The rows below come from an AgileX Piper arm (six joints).
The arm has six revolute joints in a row. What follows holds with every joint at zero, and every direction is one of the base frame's.
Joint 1 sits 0.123 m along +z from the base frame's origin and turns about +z.
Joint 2 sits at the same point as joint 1 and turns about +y.
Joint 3 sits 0.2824 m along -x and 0.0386 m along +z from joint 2 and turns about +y.
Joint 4 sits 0.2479 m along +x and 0.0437 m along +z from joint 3 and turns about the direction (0.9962, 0, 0.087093).
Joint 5 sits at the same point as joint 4 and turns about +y.
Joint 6 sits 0.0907 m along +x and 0.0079 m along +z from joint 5 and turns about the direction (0.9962, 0, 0.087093).
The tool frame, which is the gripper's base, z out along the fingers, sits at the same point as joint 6; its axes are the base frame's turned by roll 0, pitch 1.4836 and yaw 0 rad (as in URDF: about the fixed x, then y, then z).
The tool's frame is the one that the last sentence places.
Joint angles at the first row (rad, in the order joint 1, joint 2, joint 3, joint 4, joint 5, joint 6):
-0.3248, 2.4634, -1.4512, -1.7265, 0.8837, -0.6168
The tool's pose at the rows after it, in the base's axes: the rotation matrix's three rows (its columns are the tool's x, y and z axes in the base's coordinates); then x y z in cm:
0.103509 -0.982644 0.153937; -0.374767 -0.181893 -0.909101; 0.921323 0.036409 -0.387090; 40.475 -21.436 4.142
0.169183 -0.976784 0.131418; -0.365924 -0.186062 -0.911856; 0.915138 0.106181 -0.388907; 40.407 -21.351 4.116
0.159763 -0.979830 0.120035; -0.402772 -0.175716 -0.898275; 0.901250 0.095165 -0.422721; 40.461 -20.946 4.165
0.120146 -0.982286 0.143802; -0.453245 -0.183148 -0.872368; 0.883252 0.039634 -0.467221; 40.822 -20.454 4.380
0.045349 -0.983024 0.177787; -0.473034 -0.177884 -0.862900; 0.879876 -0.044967 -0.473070; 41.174 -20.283 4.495
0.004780 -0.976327 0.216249; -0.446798 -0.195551 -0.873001; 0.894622 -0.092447 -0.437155; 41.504 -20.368 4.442
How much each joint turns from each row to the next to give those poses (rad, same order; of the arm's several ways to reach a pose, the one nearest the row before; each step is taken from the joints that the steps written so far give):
0.0000, 0.0165, -0.0024, 0.0051, 0.0808, -0.1084
0.0036, 0.0025, -0.0057, 0.0279, 0.0145, -0.0834
0.0076, -0.0080, -0.0013, 0.0507, -0.0183, -0.0188
0.0070, -0.0150, 0.0000, 0.0336, -0.0518, 0.0179
0.0022, -0.0041, -0.0001, -0.0214, -0.0280, 0.0884
0.0001, 0.0095, -0.0007, -0.0761, 0.0062, 0.0889

